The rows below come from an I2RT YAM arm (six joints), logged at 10 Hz.
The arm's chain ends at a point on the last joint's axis. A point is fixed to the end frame.
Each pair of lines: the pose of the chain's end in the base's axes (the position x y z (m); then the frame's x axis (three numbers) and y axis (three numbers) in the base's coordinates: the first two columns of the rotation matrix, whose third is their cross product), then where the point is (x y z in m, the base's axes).
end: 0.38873 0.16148 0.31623 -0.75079 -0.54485 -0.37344 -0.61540 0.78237 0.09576
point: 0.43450 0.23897 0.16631
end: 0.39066 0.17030 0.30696 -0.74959 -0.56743 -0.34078 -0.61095 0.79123 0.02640
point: 0.43902 0.23568 0.15216
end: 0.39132 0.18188 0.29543 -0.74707 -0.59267 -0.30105 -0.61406 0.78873 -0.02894
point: 0.43956 0.23656 0.13650
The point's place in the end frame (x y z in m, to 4 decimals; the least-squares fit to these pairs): -0.0206 0.0181 0.1727
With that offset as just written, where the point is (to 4 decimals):
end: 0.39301 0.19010 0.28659 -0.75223 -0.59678 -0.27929 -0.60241 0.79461 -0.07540
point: 0.4437 0.2360 0.1257
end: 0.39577 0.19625 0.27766 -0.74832 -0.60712 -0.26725 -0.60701 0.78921 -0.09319
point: 0.4464 0.2390 0.1158
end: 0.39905 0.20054 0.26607 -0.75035 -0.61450 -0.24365 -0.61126 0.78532 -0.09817
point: 0.4469 0.2404 0.1027
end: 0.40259 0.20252 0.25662 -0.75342 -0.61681 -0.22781 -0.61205 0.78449 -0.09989
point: 0.4485 0.2405 0.0922
